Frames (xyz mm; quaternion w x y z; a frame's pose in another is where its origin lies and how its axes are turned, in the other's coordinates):
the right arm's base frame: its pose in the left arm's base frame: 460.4 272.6 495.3 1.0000 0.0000 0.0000 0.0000
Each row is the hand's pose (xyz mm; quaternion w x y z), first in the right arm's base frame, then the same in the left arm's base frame.
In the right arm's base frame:
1: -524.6 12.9 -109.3 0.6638 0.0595 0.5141 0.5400
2: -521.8 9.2 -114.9 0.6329 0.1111 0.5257 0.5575
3: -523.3 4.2 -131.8 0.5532 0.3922 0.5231 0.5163
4: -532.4 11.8 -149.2 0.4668 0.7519 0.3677 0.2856
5: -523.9 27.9 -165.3 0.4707 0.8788 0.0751 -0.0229
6: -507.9 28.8 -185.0 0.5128 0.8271 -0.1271 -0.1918
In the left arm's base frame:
1: -64.2 285.5 386.0 0.6638 0.0595 0.5141 0.5400
2: -61.4 281.8 380.4 0.6329 0.1111 0.5257 0.5575
3: -62.9 276.8 363.5 0.5532 0.3922 0.5231 0.5163
4: -72.0 284.4 346.1 0.4668 0.7519 0.3677 0.2856
5: -63.5 300.5 330.0 0.4707 0.8788 0.0751 -0.0229
6: -47.5 301.4 310.3 0.5128 0.8271 -0.1271 -0.1918

